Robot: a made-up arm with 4 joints.
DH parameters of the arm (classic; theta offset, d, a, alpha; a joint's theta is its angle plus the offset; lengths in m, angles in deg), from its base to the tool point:
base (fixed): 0 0.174 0 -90
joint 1: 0 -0.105 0.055 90
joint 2: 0 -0.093 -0.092 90
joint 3: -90 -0.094 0.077 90
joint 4: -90 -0.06 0.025 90
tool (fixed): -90 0.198 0 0
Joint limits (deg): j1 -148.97..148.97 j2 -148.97..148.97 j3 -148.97..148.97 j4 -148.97..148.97
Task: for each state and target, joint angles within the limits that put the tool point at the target. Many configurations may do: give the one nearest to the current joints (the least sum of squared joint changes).
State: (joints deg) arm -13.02 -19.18 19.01 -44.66
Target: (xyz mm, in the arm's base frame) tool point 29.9 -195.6 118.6
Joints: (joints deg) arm -11.71 2.94 29.54 -73.39
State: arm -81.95 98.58 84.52 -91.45
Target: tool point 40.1 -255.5 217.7
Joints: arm -76.98 65.71 85.58 -57.17
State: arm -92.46 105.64 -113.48 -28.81
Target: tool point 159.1 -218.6 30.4
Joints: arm -68.25 120.50 -121.94 14.93
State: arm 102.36 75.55 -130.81 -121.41
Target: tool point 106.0 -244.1 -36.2
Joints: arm 56.94 115.40 -148.97 -108.03
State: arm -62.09 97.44 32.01 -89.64
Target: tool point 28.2 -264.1 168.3
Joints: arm -48.05 63.67 83.48 -47.23
